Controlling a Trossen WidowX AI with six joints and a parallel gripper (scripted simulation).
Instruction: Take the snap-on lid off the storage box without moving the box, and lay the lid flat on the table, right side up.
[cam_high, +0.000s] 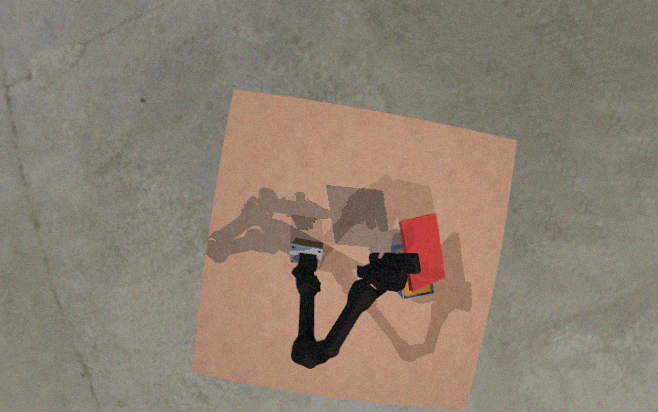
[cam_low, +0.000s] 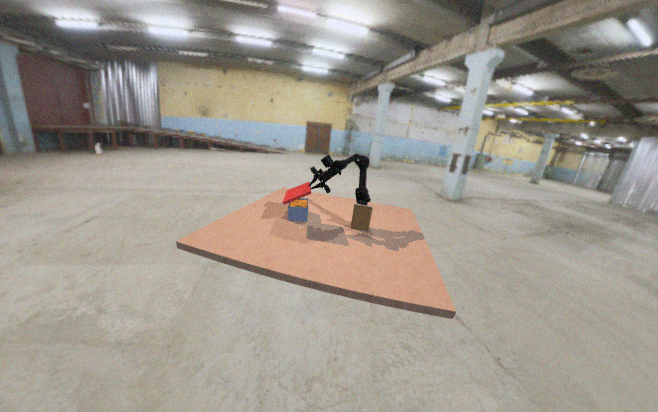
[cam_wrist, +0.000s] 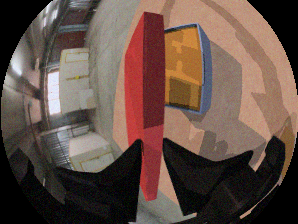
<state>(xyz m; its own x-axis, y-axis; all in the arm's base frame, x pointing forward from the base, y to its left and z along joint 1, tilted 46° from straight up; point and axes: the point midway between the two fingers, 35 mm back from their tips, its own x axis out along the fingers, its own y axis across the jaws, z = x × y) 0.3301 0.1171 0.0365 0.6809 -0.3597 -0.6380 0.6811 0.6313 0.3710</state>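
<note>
Now: gripper tip 70 mm short of the red lid, 30 mm above it and 20 mm to the right of it. From my gripper tip the other things lie so: blue storage box (190 mm below, 90 mm ahead, 80 mm to the right).
</note>
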